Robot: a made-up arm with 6 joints. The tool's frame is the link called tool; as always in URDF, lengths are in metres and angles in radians.
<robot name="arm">
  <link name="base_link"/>
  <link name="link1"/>
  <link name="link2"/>
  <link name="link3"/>
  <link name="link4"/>
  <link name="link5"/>
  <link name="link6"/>
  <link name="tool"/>
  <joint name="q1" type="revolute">
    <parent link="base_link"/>
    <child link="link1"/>
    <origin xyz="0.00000 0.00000 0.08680" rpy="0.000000 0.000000 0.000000"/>
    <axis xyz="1 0 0"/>
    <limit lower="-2.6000" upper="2.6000" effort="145" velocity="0.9"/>
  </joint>
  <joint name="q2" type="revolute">
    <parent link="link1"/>
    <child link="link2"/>
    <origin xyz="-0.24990 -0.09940 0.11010" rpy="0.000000 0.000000 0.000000"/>
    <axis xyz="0 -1 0"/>
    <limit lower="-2.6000" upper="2.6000" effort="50" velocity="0.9"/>
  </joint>
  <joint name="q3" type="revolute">
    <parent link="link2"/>
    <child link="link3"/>
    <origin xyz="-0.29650 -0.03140 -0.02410" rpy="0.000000 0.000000 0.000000"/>
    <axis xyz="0 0 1"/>
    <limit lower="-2.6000" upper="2.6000" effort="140" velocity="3"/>
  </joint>
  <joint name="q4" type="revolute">
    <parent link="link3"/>
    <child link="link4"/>
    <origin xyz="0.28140 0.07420 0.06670" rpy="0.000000 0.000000 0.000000"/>
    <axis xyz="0 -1 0"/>
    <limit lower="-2.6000" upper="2.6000" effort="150" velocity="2.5"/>
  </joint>
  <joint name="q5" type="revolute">
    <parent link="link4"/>
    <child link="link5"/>
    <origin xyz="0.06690 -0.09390 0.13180" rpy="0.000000 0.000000 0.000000"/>
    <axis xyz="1 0 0"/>
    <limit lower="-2.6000" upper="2.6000" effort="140" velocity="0.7"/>
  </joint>
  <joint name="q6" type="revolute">
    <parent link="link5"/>
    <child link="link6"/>
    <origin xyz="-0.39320 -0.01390 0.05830" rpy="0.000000 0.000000 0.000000"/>
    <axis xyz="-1 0 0"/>
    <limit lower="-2.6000" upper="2.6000" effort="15" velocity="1"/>
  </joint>
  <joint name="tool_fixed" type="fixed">
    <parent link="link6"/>
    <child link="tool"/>
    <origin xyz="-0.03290 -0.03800 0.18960" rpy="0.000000 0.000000 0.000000"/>
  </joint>
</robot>
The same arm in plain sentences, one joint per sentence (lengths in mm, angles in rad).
The arm has six revolute joints in a row. What follows holds with every joint at zero, and every direction is one of the base frame's.
Joint 1 lies 86.8 mm along +z from the base frame's origin and turns about +x, from -2.6 to 2.6 rad.
Joint 2 lies 249.9 mm along -x and 99.4 mm along -y and 110.1 mm along +z from joint 1 and turns about -y, from -2.6 to 2.6 rad.
Joint 3 lies 296.5 mm along -x and 31.4 mm along -y and 24.1 mm along -z from joint 2 and turns about +z, from -2.6 to 2.6 rad.
Joint 4 lies 281.4 mm along +x and 74.2 mm along +y and 66.7 mm along +z from joint 3 and turns about -y, from -2.6 to 2.6 rad.
Joint 5 lies 66.9 mm along +x and 93.9 mm along -y and 131.8 mm along +z from joint 4 and turns about +x, from -2.6 to 2.6 rad.
Joint 6 lies 393.2 mm along -x and 13.9 mm along -y and 58.3 mm along +z from joint 5 and turns about -x, from -2.6 to 2.6 rad.
The tool frame, which is the frame that the pose is given for, lies 32.9 mm along -x and 38 mm along -y and 189.6 mm along +z from joint 6; its axes are parallel to the base frame's.

